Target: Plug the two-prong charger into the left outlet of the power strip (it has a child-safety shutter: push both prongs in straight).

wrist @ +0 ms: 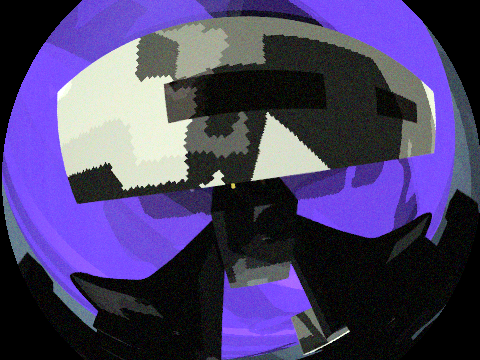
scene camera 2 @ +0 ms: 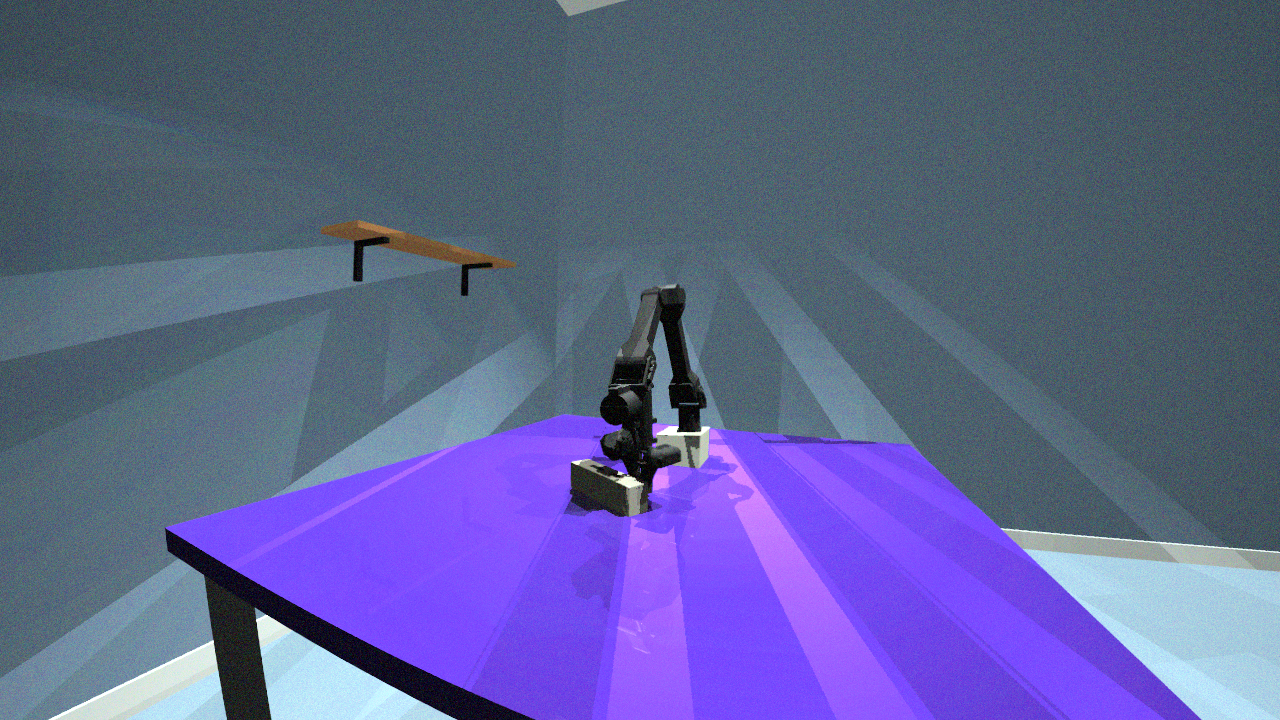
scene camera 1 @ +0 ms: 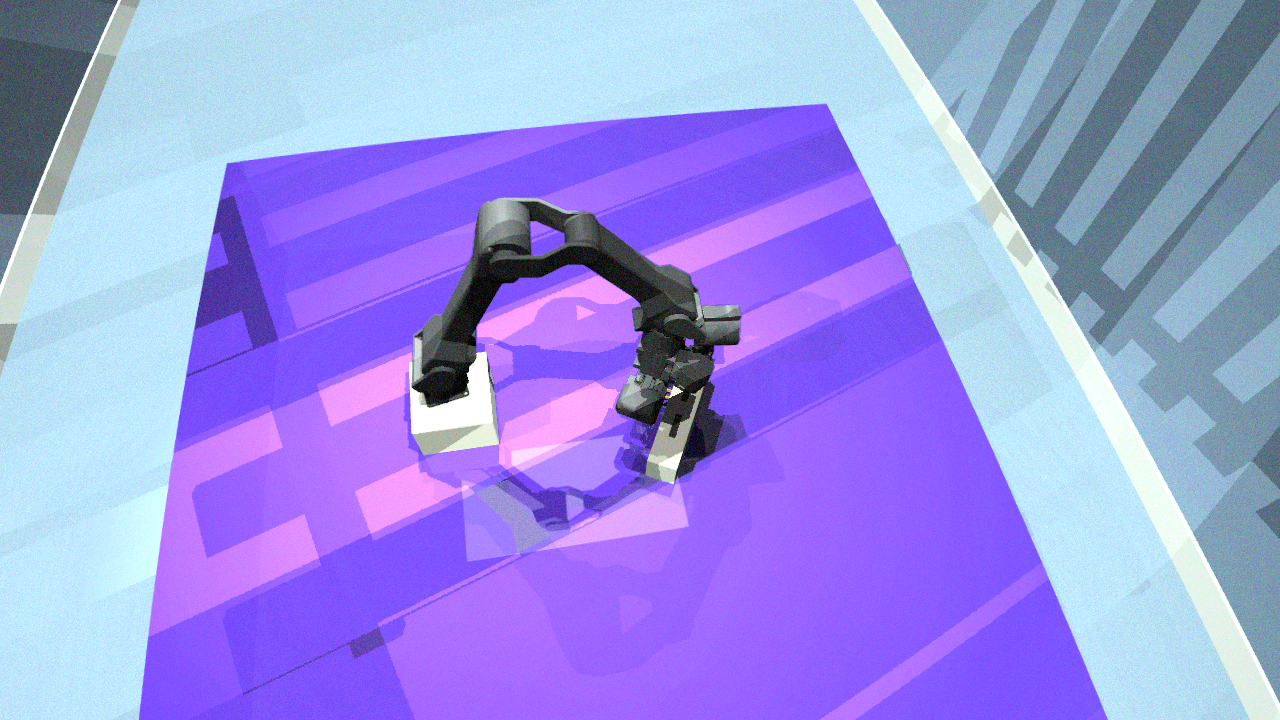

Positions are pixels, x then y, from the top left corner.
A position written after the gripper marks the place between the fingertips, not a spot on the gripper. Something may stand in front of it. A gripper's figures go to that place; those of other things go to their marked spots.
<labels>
The gripper point(wrist: 249, 221) is 0.10 m from the lens. A dark charger point(wrist: 254, 221): 0.06 m from the lens.
</labels>
